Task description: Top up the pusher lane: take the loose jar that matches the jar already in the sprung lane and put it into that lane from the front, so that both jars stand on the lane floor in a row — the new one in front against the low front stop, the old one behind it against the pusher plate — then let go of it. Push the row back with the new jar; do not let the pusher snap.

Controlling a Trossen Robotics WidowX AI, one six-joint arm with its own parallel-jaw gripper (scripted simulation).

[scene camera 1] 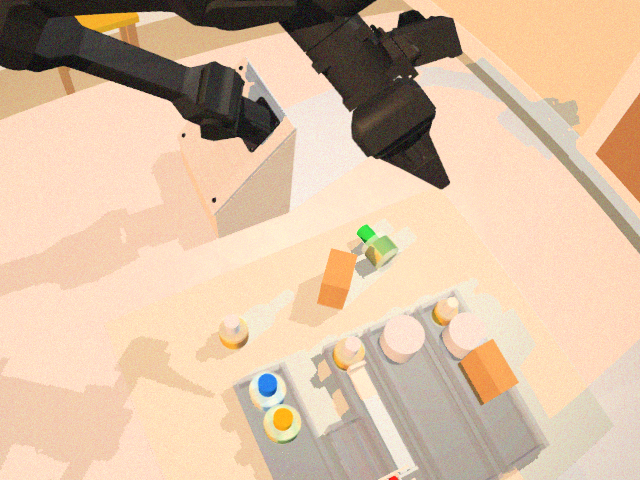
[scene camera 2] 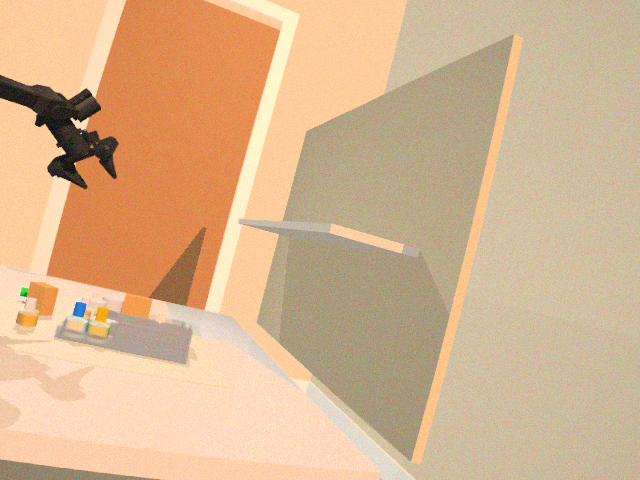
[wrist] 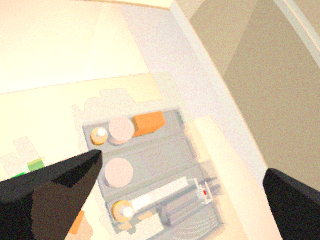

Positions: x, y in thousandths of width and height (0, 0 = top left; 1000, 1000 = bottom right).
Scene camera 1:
my gripper: 682, 349
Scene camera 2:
my gripper: 159, 382
grey lane tray: 198, 674
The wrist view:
my gripper: 573, 698
white pusher bar: 461, 827
grey lane tray: 533, 873
